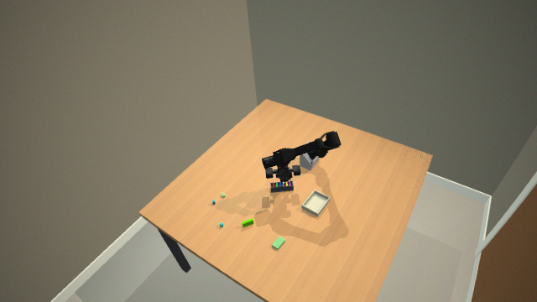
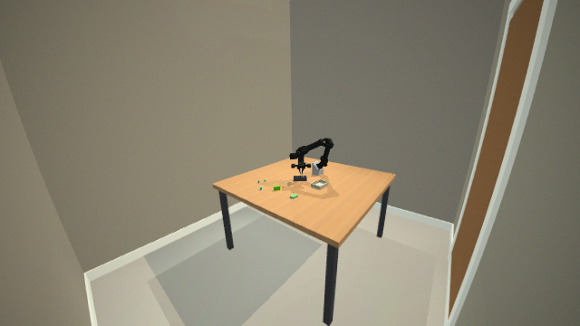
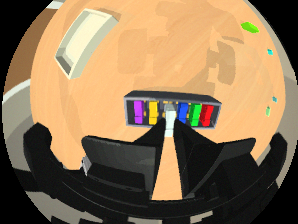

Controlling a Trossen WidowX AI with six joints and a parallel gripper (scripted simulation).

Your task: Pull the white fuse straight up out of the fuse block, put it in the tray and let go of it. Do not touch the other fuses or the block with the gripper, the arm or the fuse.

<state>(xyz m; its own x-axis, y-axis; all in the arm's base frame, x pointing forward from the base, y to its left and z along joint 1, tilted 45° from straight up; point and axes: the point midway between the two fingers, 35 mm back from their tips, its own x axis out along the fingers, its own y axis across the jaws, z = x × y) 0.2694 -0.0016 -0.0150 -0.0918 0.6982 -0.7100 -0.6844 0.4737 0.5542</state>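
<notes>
Right now my gripper tip is 21 cm to the right of the tray, 6 cm above it and 1 cm past it. The rest, counted from my gripper tip: white fuse (1 cm below).
</notes>
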